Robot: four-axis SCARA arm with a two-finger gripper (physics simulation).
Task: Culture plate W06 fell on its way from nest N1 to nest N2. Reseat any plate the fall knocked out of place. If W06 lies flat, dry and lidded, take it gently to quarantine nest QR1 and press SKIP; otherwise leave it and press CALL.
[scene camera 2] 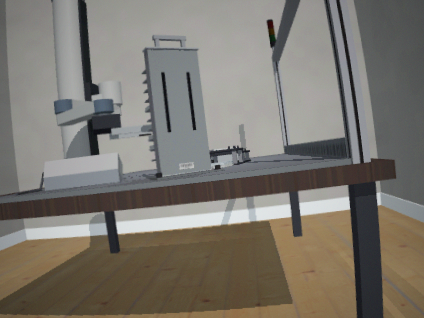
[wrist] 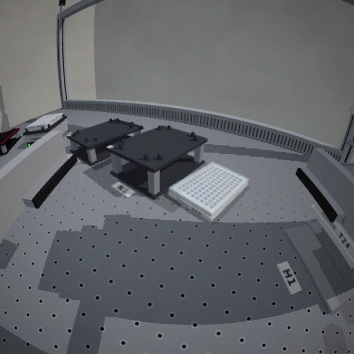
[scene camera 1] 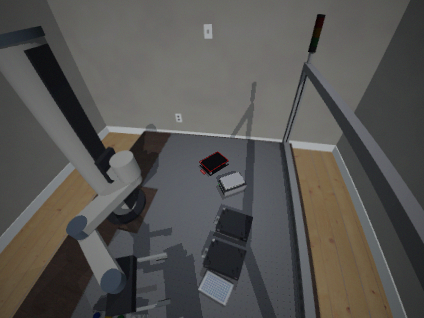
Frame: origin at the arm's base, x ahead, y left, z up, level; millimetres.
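Seen in the pictures: gripper, between the fingertips: (wrist: pixel 191 148) (scene camera 1: pixel 168 276); arm's base, origin of its link: (scene camera 1: pixel 125 205).
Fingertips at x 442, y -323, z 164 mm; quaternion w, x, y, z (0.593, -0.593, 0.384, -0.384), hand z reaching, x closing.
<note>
Offsets run from my fingertips to a thing's top centre. "spot": to the spot under its first point.
A white well plate @[dx +172, dy +17, dz -134 mm] (scene camera 1: pixel 216 287) (wrist: pixel 209 189) lies flat on the table beside the nearer dark nest, labelled N1 in the wrist view (wrist: pixel 159 145) and also showing in scene camera 1 (scene camera 1: pixel 225 258). Its wells face up; no spill shows around it. I cannot tell for certain whether a clear lid covers it, and no W06 mark is readable. Nest N2 @[dx +217, dy +311, dz -95 mm] (scene camera 1: pixel 234 224) (wrist: pixel 105 132) stands beyond N1. Both nest tops bear no plate. The red-edged nest @[dx +34, dy +728, dz -105 mm] (scene camera 1: pixel 214 162) stands farthest back. My gripper (scene camera 1: pixel 164 280) (scene camera 2: pixel 145 132) is open and empty, above table height, to the arm's side of the plate.
A device with a white plate on top @[spot: dx +178, dy +543, dz -81 mm] (scene camera 1: pixel 232 182) (wrist: pixel 45 122) stands between N2 and the red-edged nest. A tall grey tower (scene camera 2: pixel 177 110) hides my fingertips in scene camera 2. A white box @[dx -178, dy -200, dz -67 mm] (scene camera 2: pixel 82 170) stands left of it. An H1 label @[spot: dx +46, dy -131, dz -149 mm] (wrist: pixel 289 277) lies at right.
</note>
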